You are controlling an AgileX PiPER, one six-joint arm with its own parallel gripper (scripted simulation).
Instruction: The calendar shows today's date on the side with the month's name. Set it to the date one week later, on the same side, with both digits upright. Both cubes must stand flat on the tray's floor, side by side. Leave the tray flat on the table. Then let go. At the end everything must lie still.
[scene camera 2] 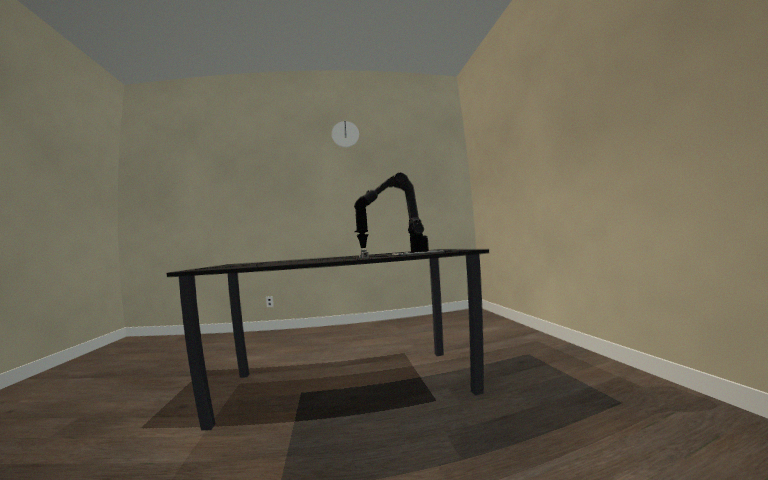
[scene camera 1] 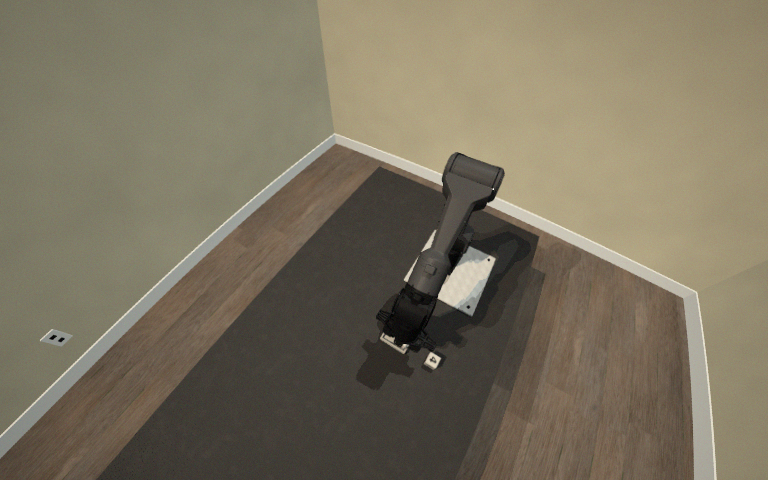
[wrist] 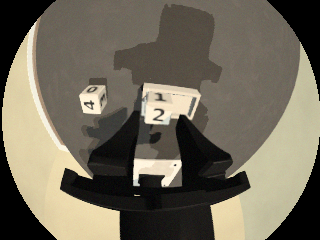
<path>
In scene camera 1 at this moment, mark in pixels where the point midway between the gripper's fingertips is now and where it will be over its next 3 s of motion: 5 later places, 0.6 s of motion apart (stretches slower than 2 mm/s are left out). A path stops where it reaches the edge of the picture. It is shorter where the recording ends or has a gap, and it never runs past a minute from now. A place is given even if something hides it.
My gripper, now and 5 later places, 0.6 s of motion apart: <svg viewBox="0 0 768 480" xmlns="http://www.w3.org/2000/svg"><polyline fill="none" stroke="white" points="402,339 402,340 402,338 405,331 359,304 360,306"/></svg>
</path>
